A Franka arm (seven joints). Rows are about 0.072 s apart.
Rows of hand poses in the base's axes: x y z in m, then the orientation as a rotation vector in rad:
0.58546 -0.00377 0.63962 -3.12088 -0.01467 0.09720
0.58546 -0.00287 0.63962 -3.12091 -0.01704 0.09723
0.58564 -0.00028 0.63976 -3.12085 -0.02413 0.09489
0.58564 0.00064 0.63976 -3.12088 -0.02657 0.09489
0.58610 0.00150 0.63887 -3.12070 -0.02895 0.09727
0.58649 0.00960 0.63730 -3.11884 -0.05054 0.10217
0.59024 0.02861 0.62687 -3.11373 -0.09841 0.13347
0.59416 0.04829 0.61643 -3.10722 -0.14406 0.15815
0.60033 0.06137 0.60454 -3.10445 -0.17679 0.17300
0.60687 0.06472 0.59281 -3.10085 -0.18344 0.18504
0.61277 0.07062 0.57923 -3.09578 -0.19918 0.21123
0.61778 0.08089 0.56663 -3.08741 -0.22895 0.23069
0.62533 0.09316 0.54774 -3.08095 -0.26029 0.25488
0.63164 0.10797 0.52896 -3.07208 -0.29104 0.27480
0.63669 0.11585 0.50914 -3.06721 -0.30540 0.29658
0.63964 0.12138 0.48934 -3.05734 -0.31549 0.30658
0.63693 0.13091 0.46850 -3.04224 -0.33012 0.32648
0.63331 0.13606 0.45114 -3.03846 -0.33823 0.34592
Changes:
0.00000 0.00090 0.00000 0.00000 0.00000 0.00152
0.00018 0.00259 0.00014 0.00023 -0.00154 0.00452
0.00000 0.00092 0.00000 0.00000 -0.00002 0.00156
0.00046 0.00086 -0.00089 0.00012 0.00151 0.00154
0.00039 0.00810 -0.00157 0.00183 0.00306 0.01382
0.00375 0.01901 -0.01043 0.00347 0.01990 0.03085
0.00392 0.01968 -0.01044 0.00434 0.01577 0.02944
0.00617 0.01308 -0.01189 0.00093 0.00933 0.02116
0.00654 0.00335 -0.01173 0.00231 0.00792 0.00436
0.00590 0.00590 -0.01358 0.00204 0.01697 0.01039
0.00501 0.01027 -0.01260 0.00541 0.01285 0.01931
0.00755 0.01227 -0.01889 0.00245 0.01559 0.02053
0.00631 0.01481 -0.01878 0.00495 0.01321 0.02008
0.00505 0.00788 -0.01982 0.00097 0.01415 0.00967
0.00295 0.00553 -0.01980 0.00773 0.00763 0.00651
-0.00271 0.00953 -0.02084 0.01094 0.01465 0.00964
-0.00362 0.00515 -0.01736 -0.00001 0.01265 0.00580

